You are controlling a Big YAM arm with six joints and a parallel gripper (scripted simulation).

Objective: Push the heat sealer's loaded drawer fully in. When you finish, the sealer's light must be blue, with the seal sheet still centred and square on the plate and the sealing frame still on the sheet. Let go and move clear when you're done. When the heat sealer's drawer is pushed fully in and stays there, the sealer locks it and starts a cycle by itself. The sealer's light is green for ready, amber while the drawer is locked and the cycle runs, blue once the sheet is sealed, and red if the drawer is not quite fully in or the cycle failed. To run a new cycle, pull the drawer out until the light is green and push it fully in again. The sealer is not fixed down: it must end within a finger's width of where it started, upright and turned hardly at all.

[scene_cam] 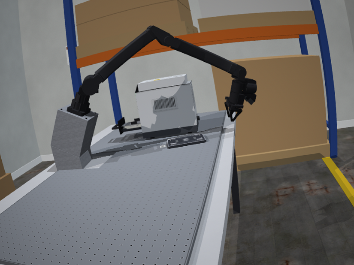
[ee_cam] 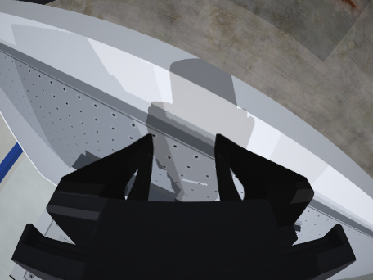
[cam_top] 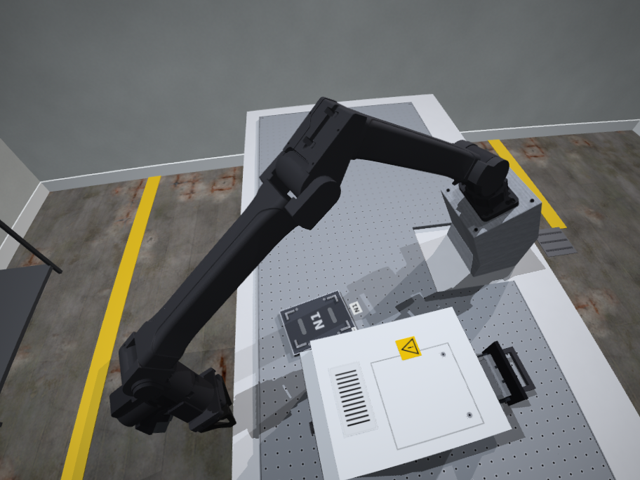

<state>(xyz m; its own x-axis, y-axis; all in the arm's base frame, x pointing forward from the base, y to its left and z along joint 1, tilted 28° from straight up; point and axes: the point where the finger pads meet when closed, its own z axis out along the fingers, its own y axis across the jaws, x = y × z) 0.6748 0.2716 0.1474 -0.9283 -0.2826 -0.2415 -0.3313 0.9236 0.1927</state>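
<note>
My hand is 50 cm past the black drawer, 7 cm to the right of it and 2 cm below it. From my hand the other things lie so: white tag: 33 cm behind, 18 cm to the right, 5 cm below.
</note>
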